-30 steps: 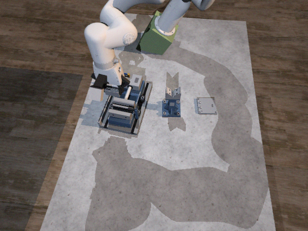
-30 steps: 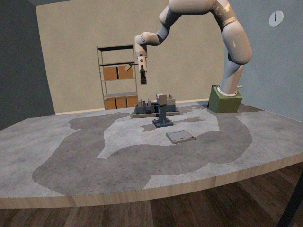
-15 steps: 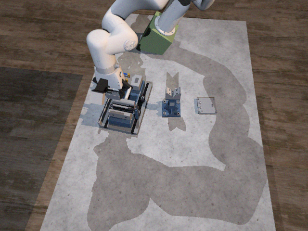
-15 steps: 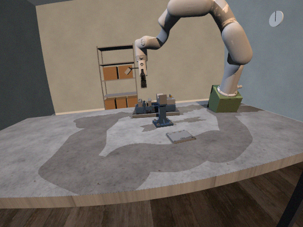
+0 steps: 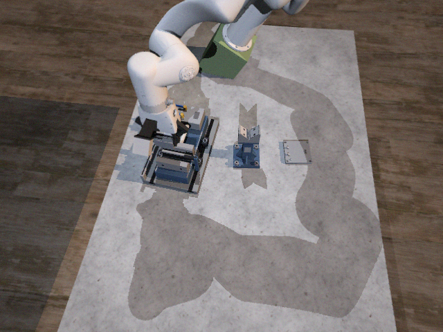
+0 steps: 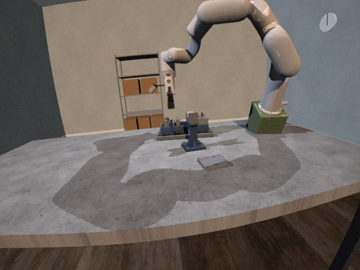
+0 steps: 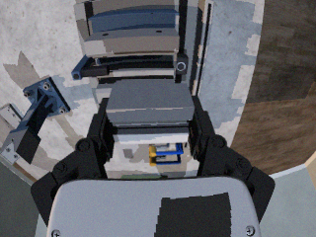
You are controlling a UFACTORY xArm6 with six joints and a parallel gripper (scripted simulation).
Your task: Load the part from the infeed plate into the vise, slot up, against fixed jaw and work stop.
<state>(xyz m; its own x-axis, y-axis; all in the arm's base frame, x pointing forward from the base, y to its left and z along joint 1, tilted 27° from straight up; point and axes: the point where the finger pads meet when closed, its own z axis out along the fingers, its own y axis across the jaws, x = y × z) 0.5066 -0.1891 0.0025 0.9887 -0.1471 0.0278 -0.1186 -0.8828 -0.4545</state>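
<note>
The fixed jaw lies 30 mm ahead of my hand, 20 mm to the left of it and 100 mm below it. Also, from my hand: air cylinder rod (80 mm behind, 30 mm to the left, 100 mm below); blue vise body (60 mm behind, 30 mm to the left, 140 mm below); part (right at my hand).
</note>
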